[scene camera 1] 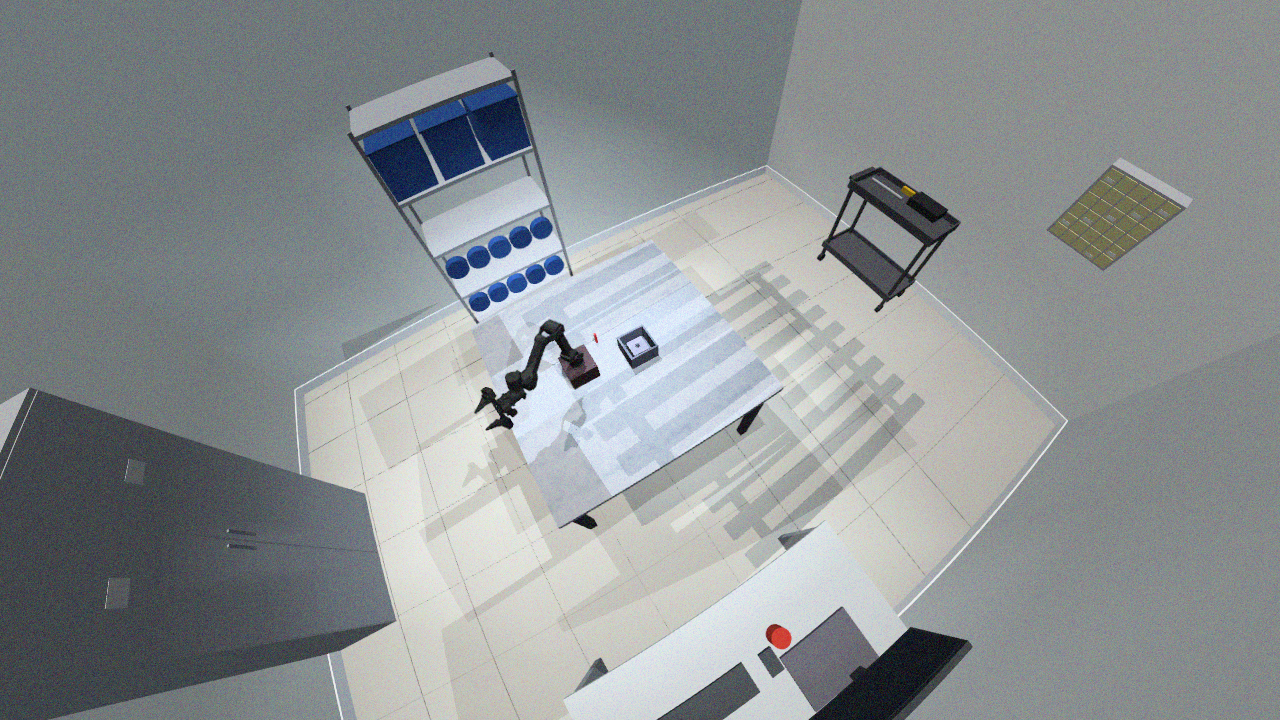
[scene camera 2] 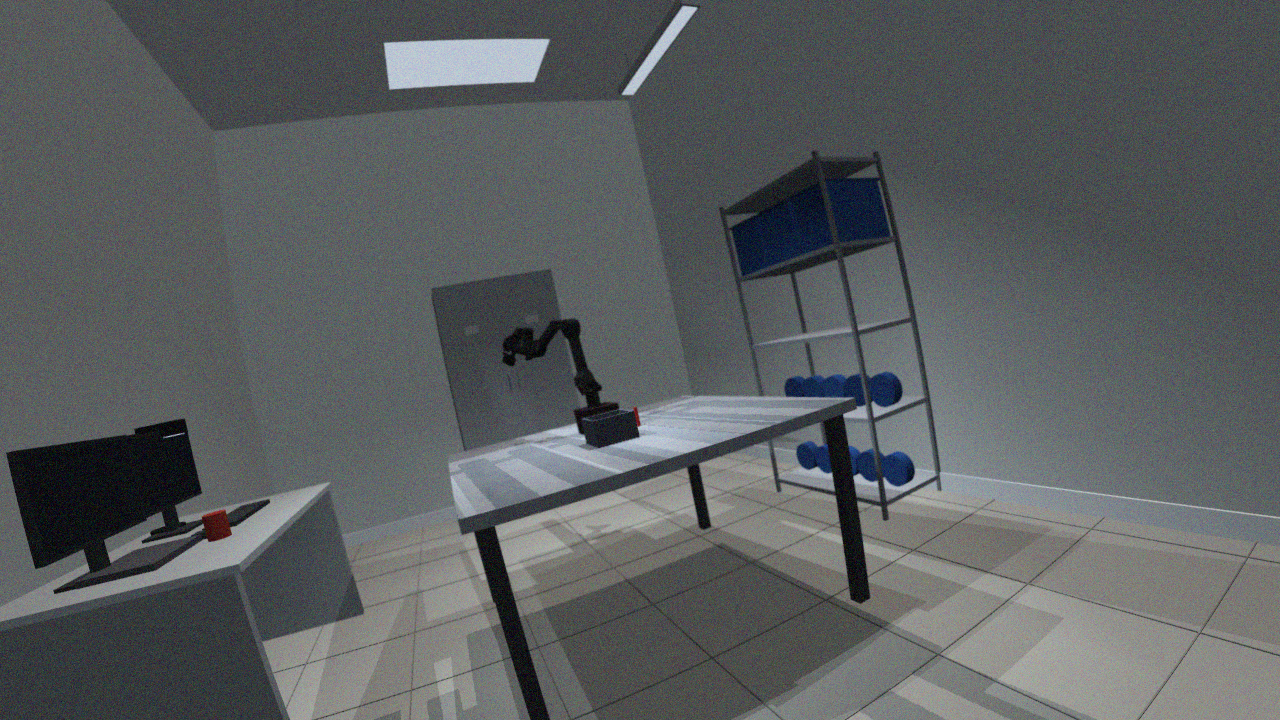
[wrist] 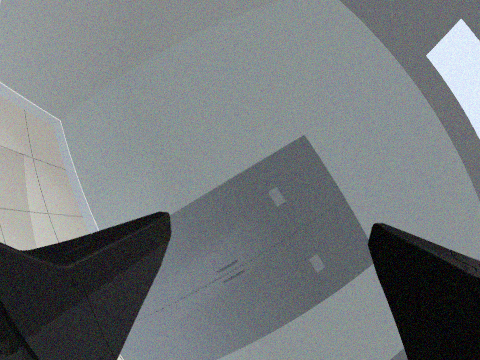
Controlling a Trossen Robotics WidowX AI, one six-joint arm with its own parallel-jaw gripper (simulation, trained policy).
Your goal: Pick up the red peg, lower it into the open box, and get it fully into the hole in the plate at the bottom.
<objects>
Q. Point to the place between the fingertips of my gripper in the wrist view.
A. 273,231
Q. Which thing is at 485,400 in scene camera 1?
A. My gripper.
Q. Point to a box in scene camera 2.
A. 620,425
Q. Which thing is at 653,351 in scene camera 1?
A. A box.
</objects>
